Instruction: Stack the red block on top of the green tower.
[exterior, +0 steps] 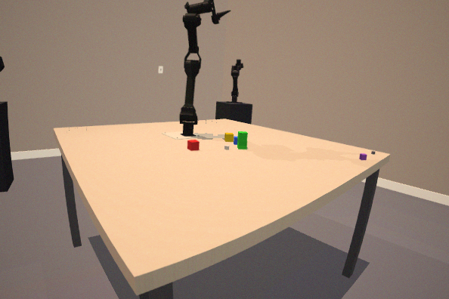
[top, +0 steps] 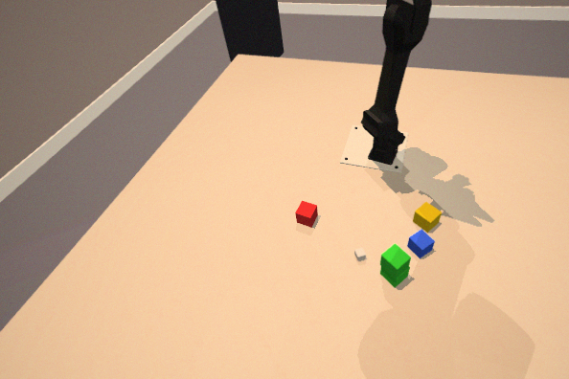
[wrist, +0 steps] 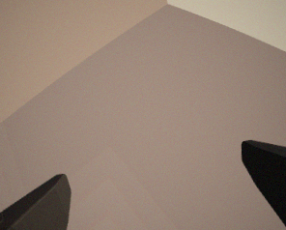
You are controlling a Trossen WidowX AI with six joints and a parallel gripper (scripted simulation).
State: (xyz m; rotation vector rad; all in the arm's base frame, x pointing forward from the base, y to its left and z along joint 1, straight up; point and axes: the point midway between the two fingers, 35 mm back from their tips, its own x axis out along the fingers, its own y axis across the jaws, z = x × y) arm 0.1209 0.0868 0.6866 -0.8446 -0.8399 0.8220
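The red block is 68 cm below my gripper tip, 22 cm to the right of it and 13 cm ahead of it. From my gripper tip the other things lie so: small white cube 69 cm below, 17 cm ahead, 8 cm to the right; then yellow block 68 cm below, 3 cm to the left, 3 cm ahead; then blue block 68 cm below, 10 cm ahead, 3 cm to the left.
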